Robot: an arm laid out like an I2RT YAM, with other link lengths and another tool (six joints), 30 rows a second.
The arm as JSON. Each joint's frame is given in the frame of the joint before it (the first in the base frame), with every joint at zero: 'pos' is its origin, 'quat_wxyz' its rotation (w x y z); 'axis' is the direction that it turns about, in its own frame. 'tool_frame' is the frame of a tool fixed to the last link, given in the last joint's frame.
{
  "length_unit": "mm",
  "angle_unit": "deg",
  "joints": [
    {
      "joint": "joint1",
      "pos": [
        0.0,
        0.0,
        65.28
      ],
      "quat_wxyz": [
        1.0,
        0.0,
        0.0,
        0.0
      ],
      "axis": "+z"
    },
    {
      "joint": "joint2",
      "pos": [
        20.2,
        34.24,
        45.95
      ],
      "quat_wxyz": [
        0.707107,
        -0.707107,
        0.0,
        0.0
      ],
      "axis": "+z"
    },
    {
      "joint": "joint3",
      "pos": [
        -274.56,
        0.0,
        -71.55
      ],
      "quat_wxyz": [
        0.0,
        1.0,
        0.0,
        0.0
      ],
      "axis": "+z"
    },
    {
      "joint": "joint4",
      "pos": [
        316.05,
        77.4,
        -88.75
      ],
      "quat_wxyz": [
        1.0,
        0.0,
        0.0,
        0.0
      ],
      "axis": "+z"
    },
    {
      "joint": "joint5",
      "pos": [
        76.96,
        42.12,
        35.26
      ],
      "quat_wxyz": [
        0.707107,
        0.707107,
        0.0,
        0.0
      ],
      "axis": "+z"
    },
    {
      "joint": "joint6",
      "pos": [
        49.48,
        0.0,
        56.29
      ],
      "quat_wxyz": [
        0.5,
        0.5,
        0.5,
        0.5
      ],
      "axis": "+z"
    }
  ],
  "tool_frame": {
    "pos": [
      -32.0,
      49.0,
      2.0
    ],
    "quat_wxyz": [
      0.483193,
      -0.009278,
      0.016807,
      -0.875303
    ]
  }
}
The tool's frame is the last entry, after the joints.
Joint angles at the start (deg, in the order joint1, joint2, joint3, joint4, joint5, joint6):
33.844 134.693 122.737 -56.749 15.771 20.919
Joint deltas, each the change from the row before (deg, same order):
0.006 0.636 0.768 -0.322 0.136 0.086
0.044 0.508 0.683 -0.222 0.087 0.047
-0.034 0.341 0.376 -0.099 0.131 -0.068
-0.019 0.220 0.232 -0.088 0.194 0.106
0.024 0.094 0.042 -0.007 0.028 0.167
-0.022 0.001 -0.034 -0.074 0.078 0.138
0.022 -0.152 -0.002 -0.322 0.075 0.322
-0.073 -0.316 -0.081 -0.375 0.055 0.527
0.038 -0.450 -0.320 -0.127 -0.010 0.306
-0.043 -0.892 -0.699 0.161 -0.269 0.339
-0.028 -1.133 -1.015 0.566 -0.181 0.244
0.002 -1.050 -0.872 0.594 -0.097 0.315
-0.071 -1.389 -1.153 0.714 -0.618 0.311
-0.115 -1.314 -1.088 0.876 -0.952 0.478
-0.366 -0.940 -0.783 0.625 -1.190 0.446
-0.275 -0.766 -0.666 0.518 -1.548 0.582
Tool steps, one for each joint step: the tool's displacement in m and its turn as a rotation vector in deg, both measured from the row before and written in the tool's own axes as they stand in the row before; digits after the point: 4 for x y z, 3 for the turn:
0.0012 -0.0004 0.0019 -0.096 -0.205 0.021
0.0013 -0.0005 0.0011 -0.063 -0.047 -0.007
0.0005 0.0002 0.0014 -0.127 -0.095 -0.059
0.0003 0.0001 0.0010 -0.182 -0.119 0.097
0.0001 -0.0005 0.0006 -0.009 -0.058 0.127
-0.0002 0.0001 0.0002 -0.063 -0.129 0.122
-0.0002 0.0002 -0.0016 -0.037 -0.178 0.247
-0.0002 0.0013 -0.0023 -0.052 -0.187 0.546
-0.0004 0.0003 -0.0027 0.021 0.006 0.273
-0.0005 0.0014 -0.0045 0.196 0.347 0.491
-0.0004 0.0015 -0.0048 0.065 0.650 0.485
0.0001 0.0013 -0.0047 -0.018 0.728 0.555
-0.0001 0.0020 -0.0065 0.450 0.950 0.668
0.0006 0.0018 -0.0062 0.748 1.122 0.907
0.0005 0.0033 -0.0041 0.936 0.776 0.986
0.0006 0.0018 -0.0039 1.350 0.688 0.985

